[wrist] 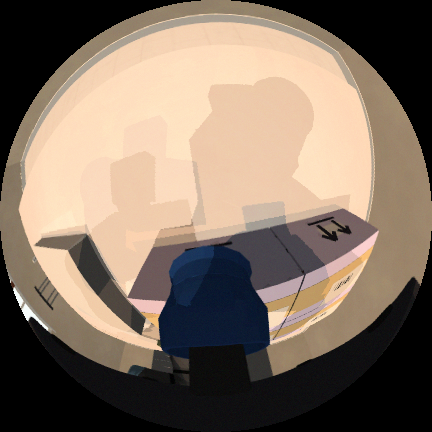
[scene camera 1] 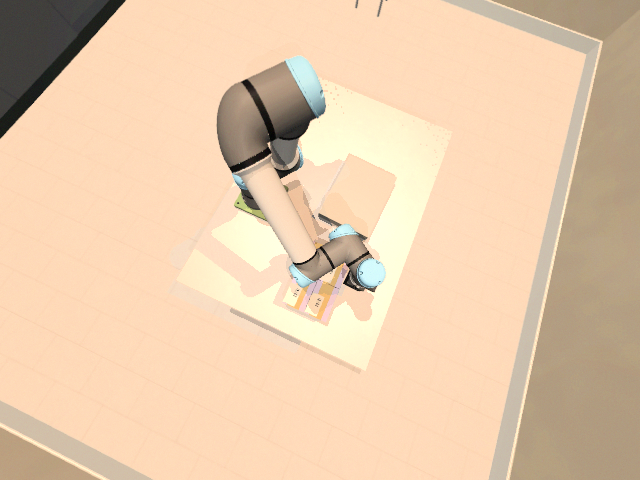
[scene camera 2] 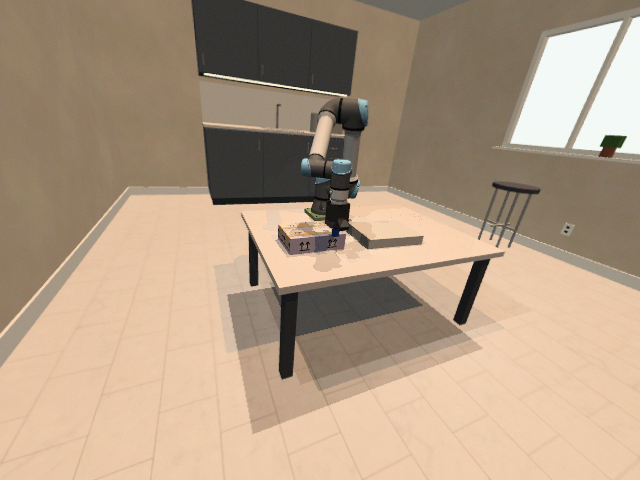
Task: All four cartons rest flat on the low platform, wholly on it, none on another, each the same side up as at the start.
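Pixels of known places: hand at its tool point: (wrist: pixel 210 279) (scene camera 2: pixel 335 235); arm's base at its link origin: (scene camera 2: pixel 322 211).
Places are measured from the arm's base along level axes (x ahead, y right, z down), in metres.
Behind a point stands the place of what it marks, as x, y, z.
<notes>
The cartons (scene camera 1: pixel 314 302) @(0.373, 0.376, -0.052) (scene camera 2: pixel 307 238) @(0.445, 0.356, -0.046) (wrist: pixel 310 257) @(0.450, 0.313, -0.038) stand as one tight block on the table, pink and orange, with black arrows on their sides. They lie left of the low grey platform (scene camera 1: pixel 361 190) @(0.432, -0.148, -0.023) (scene camera 2: pixel 387 234) @(0.493, -0.080, -0.024) (wrist: pixel 90 262) @(0.475, 0.047, 0.005), and none is on it. My dark blue suction cup (scene camera 2: pixel 335 231) (wrist: pixel 211 266) hangs right at the top of the carton nearest the platform, at its edge. I cannot tell whether it touches. The cup holds nothing. In the overhead view the wrist hides the cup.
The table (scene camera 1: pixel 409 152) @(0.612, -0.443, 0.024) (scene camera 2: pixel 390 267) @(0.693, 0.086, 0.024) bears the arm's green base plate (scene camera 1: pixel 245 206) @(-0.038, 0.075, 0.001) behind the cartons. A stool (scene camera 2: pixel 515 188) stands on the floor to the right. Dark cabinets line the back wall.
</notes>
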